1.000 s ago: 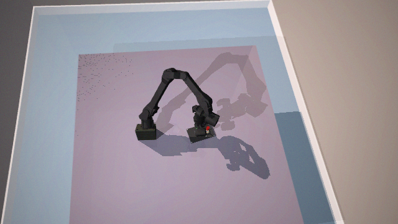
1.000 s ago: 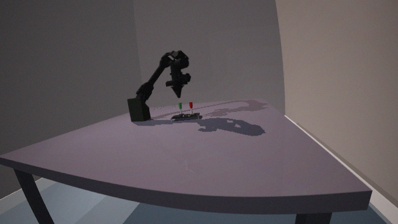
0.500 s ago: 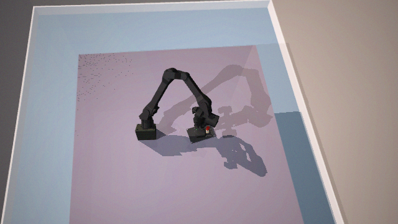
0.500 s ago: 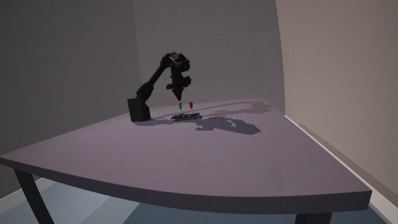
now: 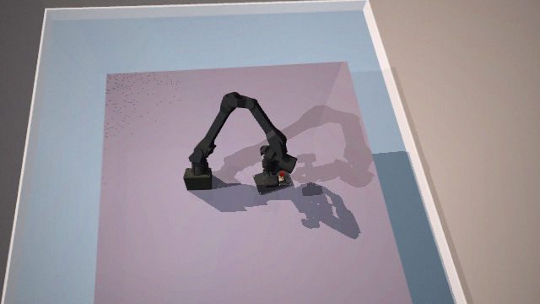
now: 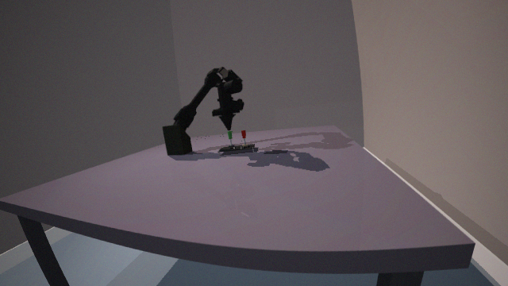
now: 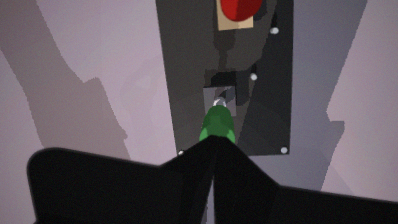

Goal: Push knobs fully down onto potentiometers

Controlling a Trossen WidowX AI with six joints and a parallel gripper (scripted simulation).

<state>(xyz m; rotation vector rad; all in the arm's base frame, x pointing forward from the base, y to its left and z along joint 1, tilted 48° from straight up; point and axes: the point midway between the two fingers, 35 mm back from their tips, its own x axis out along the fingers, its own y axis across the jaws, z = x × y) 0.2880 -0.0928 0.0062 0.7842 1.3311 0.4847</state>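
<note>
Right now the green knob is 20 mm below my gripper tip. Round my gripper tip: red knob (70 mm ahead, 10 mm to the right, 30 mm below).
</note>
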